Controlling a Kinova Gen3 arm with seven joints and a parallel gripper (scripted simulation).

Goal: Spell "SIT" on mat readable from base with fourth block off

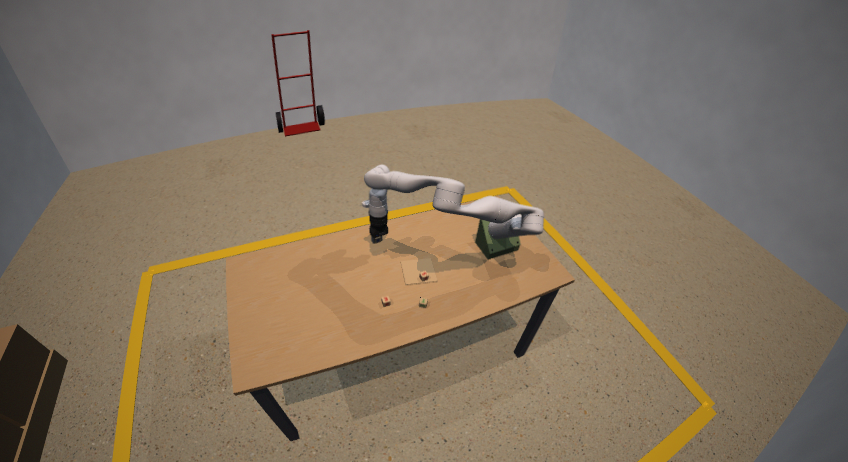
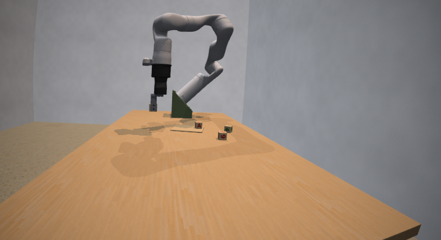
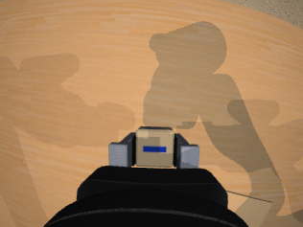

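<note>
Now: hand 16 cm to the right of the tan mat, 13 cm past it and 11 cm above it. Round my hand: green-marked block: 34 cm to the left, 10 cm below, 6 cm behind; blue-marked block: right at my hand; E block: 27 cm to the left, 10 cm below, 7 cm ahead.
</note>
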